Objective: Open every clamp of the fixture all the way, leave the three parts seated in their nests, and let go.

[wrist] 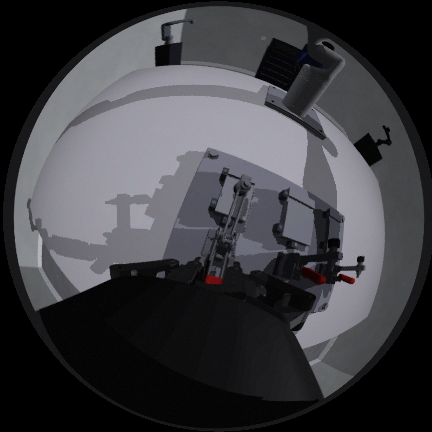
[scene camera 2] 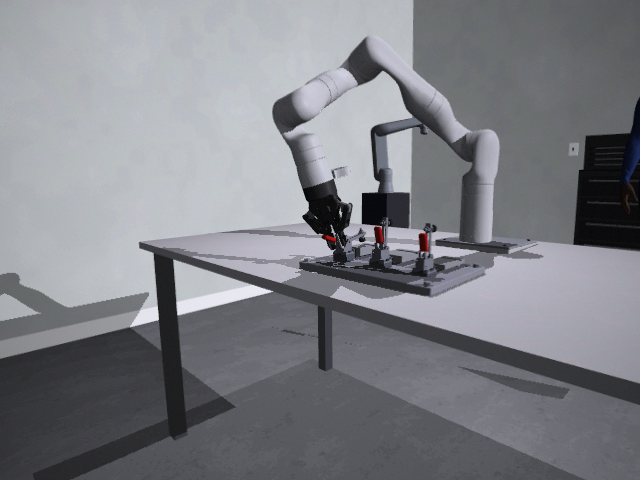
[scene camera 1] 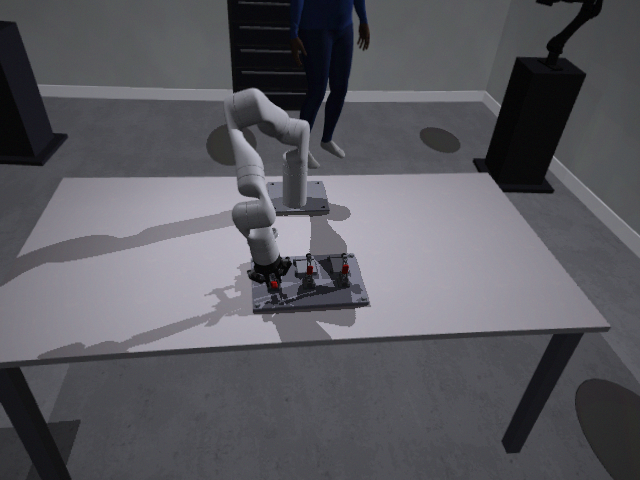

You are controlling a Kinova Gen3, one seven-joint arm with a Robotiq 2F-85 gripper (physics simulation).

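Where they show: gripper, fingertip midpoint: (wrist: 217, 263) (scene camera 2: 338, 248) (scene camera 1: 274, 284); arm's base, origin of the base link: (wrist: 293, 107) (scene camera 2: 474, 240) (scene camera 1: 294, 201).
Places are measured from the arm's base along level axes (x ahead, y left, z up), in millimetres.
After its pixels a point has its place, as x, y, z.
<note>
The grey fixture plate (scene camera 1: 330, 299) @(532, 120, -1) (scene camera 2: 361, 277) @(557, 80, -7) (wrist: 200, 186) @(420, -113, -1) carries three clamps. My gripper (scene camera 1: 272, 282) @(506, -51, 30) (scene camera 2: 337, 241) @(506, -51, 30) (wrist: 217, 263) @(506, -51, 30) is shut on the left clamp's red handle (scene camera 1: 274, 284) @(539, -48, 62) (scene camera 2: 328, 238) @(544, -41, 59) (wrist: 214, 280) @(521, -51, 57), which lies low toward the table's front. That clamp's arm slants over the left part (wrist: 226, 199) @(431, -72, 25), its tip raised. The middle red handle (scene camera 1: 310, 269) @(488, 56, 79) (scene camera 2: 378, 235) @(485, 58, 70) (wrist: 313, 275) @(482, 46, 79) and right red handle (scene camera 1: 345, 269) @(472, 164, 69) (scene camera 2: 423, 241) @(471, 167, 68) (wrist: 347, 279) @(469, 155, 74) stand upright, with their arms raised. The middle part (scene camera 1: 305, 267) @(411, 43, 20) (wrist: 298, 220) @(404, 42, 20) sits in its nest. The right part is partly hidden in the wrist view; the left one is hidden in scene camera 1.
The plate lies on the pale table (scene camera 1: 439, 248) @(246, 518, -16) (scene camera 2: 542, 289) @(344, 350, -16) (wrist: 125, 150) @(407, -291, -16). The arm's base plate (scene camera 1: 315, 198) @(-30, 82, 0) (scene camera 2: 509, 244) @(-8, 106, 1) (wrist: 274, 97) @(2, -72, -1) is behind it. The middle clamp stands close to the gripper's right side. A person (scene camera 1: 328, 56) stands behind the table.
</note>
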